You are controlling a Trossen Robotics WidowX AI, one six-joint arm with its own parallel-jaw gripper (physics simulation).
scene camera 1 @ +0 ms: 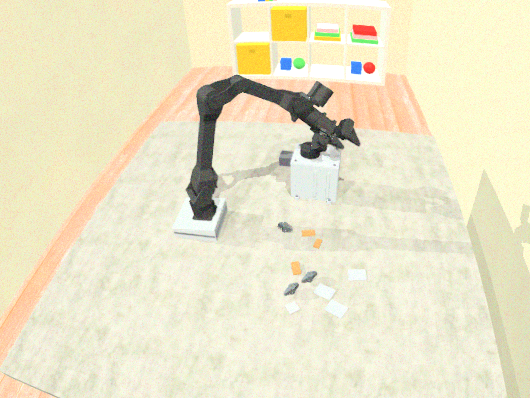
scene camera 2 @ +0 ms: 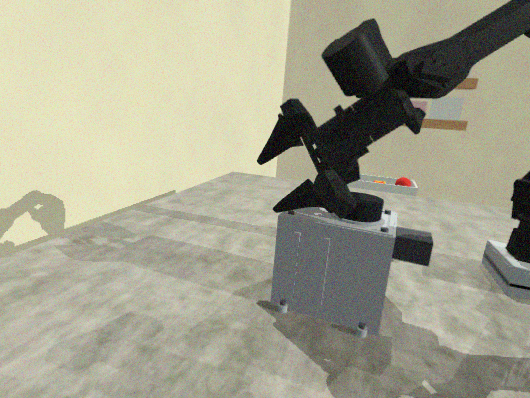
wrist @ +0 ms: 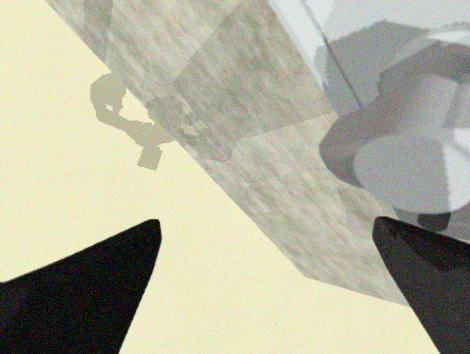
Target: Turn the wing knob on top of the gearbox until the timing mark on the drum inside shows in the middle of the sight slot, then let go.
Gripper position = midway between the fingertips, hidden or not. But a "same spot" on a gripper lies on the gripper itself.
My gripper shows in scene camera 1 (351,146), in scene camera 2 and in the wrist view. The same spot on my gripper: (wrist: 94,293) is (scene camera 2: 283,148).
